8 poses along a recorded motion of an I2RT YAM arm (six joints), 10 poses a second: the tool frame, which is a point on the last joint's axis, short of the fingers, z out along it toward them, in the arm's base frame.
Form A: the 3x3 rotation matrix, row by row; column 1 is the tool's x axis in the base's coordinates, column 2 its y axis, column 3 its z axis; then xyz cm. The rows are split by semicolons.
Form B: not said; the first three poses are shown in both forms.
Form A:
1: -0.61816 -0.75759 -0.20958; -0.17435 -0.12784 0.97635; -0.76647 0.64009 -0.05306; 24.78 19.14 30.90
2: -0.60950 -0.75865 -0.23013; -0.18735 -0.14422 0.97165; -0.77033 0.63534 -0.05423; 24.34 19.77 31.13
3: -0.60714 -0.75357 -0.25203; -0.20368 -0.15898 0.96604; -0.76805 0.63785 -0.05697; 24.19 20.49 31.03
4: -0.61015 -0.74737 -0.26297; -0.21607 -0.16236 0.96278; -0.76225 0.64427 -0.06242; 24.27 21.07 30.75
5: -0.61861 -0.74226 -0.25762; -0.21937 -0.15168 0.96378; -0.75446 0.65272 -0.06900; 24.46 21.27 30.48
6: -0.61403 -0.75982 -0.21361; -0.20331 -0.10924 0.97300; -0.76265 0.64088 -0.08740; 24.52 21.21 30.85
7: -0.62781 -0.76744 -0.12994; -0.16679 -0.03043 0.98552; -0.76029 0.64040 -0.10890; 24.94 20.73 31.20
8: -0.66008 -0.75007 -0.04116; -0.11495 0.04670 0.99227; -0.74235 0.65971 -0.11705; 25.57 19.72 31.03
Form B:
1:
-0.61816 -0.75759 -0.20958 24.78
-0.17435 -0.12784 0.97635 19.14
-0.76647 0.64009 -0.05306 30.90
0 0 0 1

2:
-0.60950 -0.75865 -0.23013 24.34
-0.18735 -0.14422 0.97165 19.77
-0.77033 0.63534 -0.05423 31.13
0 0 0 1

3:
-0.60714 -0.75357 -0.25203 24.19
-0.20368 -0.15898 0.96604 20.49
-0.76805 0.63785 -0.05697 31.03
0 0 0 1

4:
-0.61015 -0.74737 -0.26297 24.27
-0.21607 -0.16236 0.96278 21.07
-0.76225 0.64427 -0.06242 30.75
0 0 0 1

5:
-0.61861 -0.74226 -0.25762 24.46
-0.21937 -0.15168 0.96378 21.27
-0.75446 0.65272 -0.06900 30.48
0 0 0 1

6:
-0.61403 -0.75982 -0.21361 24.52
-0.20331 -0.10924 0.97300 21.21
-0.76265 0.64088 -0.08740 30.85
0 0 0 1

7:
-0.62781 -0.76744 -0.12994 24.94
-0.16679 -0.03043 0.98552 20.73
-0.76029 0.64040 -0.10890 31.20
0 0 0 1

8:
-0.66008 -0.75007 -0.04116 25.57
-0.11495 0.04670 0.99227 19.72
-0.74235 0.65971 -0.11705 31.03
0 0 0 1

